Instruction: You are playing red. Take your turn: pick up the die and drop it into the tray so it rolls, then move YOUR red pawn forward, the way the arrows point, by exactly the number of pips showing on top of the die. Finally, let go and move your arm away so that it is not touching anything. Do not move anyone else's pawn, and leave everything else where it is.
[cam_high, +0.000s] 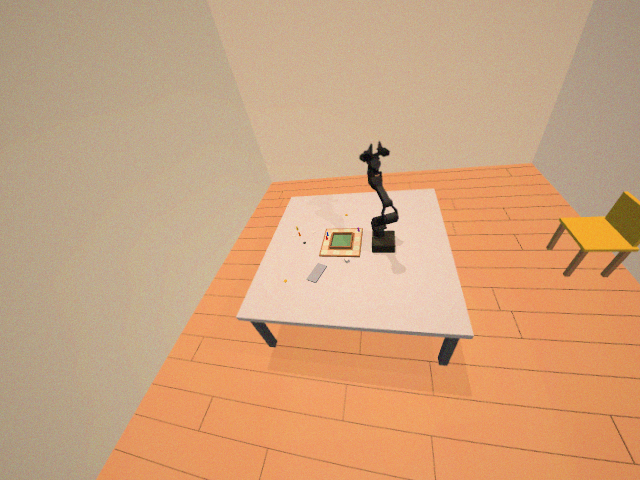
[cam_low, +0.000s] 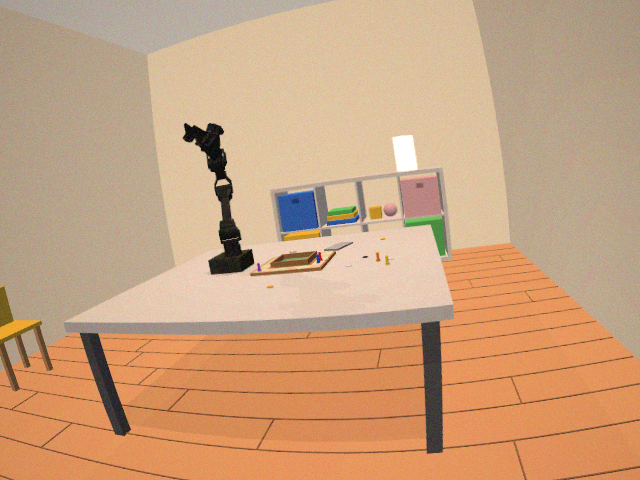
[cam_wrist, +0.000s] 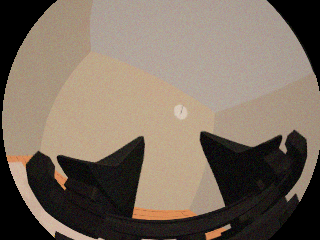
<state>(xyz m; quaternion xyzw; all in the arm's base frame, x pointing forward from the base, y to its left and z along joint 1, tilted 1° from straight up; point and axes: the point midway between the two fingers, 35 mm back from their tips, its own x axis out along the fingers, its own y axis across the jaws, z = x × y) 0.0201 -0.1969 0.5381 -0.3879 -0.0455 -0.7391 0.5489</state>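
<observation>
Right now my gripper tip is 610 mm above the white die, 430 mm to the right of it and 190 mm short of it. Also, from my gripper tip: green tray: 610 mm below, 250 mm ahead, 240 mm to the left; blue pawn: 590 mm below, 370 mm ahead, 180 mm to the left; purple pawn: 590 mm below, 140 mm ahead, 130 mm to the left.
</observation>
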